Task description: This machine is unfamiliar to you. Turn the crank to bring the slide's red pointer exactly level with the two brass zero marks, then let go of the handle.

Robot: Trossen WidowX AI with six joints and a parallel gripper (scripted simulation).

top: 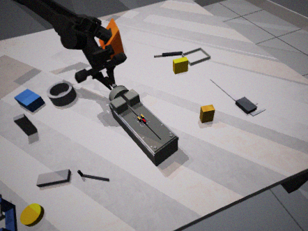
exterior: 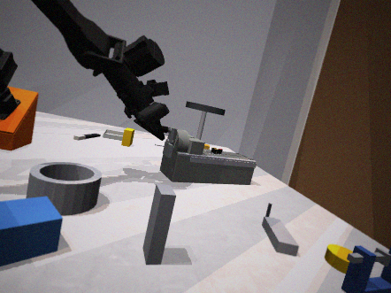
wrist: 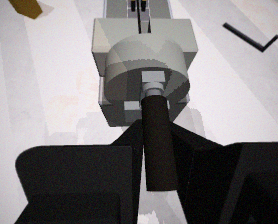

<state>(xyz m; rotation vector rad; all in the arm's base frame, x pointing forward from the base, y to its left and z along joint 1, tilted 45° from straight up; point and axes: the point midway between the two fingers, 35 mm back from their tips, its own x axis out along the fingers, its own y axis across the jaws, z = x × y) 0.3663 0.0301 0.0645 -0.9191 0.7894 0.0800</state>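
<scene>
Right now my gripper tip is 2 cm past the dark crank handle, 1 cm to the left of it and 2 cm below it. Also, from my gripper tip: black hex key (26 cm ahead, 12 cm to the right, 8 cm below); then blue block (13 cm behind, 35 cm to the right, 8 cm below); then red pointer (17 cm ahead, 8 cm to the left, 1 cm below).
</scene>
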